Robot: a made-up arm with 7 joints.
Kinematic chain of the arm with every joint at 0, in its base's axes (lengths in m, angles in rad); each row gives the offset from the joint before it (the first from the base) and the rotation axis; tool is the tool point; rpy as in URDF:
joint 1: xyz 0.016 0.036 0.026 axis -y
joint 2: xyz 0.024 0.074 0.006 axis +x
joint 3: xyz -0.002 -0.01 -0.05 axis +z
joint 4: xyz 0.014 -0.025 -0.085 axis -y
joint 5: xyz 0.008 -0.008 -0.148 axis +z
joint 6: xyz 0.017 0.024 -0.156 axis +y
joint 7: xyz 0 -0.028 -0.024 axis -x
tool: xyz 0.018 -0.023 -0.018 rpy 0 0 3.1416
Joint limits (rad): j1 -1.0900..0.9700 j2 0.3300..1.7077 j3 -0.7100..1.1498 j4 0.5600..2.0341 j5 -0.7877..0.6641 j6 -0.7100..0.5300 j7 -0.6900..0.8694
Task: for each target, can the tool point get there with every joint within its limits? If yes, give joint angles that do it. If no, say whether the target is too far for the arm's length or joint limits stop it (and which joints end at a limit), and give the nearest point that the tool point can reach.
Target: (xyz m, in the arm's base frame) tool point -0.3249 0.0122 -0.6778
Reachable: no: too far | nearest point -0.1969 0.0636 -0.4136 | short by 0.298 m
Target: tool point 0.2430 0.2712 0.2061
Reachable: yes | joints 0.3967 0.5235 0.8042 1.7662 0.2150 -0.4724 0.7405
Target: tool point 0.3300 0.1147 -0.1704
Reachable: yes | joints -0.7975 1.4968 0.4182 1.8951 -0.3109 0.2647 -0.5293
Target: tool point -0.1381 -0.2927 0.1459
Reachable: no: joint limits stop it (at a limit: joint 1, joint 2, joint 3, joint 4, joint 6, joint 7) | nearest point 0.1313 -0.1466 0.1789 | short by 0.308 m
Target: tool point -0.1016 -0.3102 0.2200
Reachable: no: joint limits stop it (at a limit: joint 1, joint 2, joint 3, joint 4, joint 6, joint 7) | nearest point 0.1293 -0.1434 0.1826 | short by 0.287 m
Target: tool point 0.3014 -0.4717 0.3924
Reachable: no: too far | nearest point 0.2191 -0.1561 0.1835 | short by 0.387 m
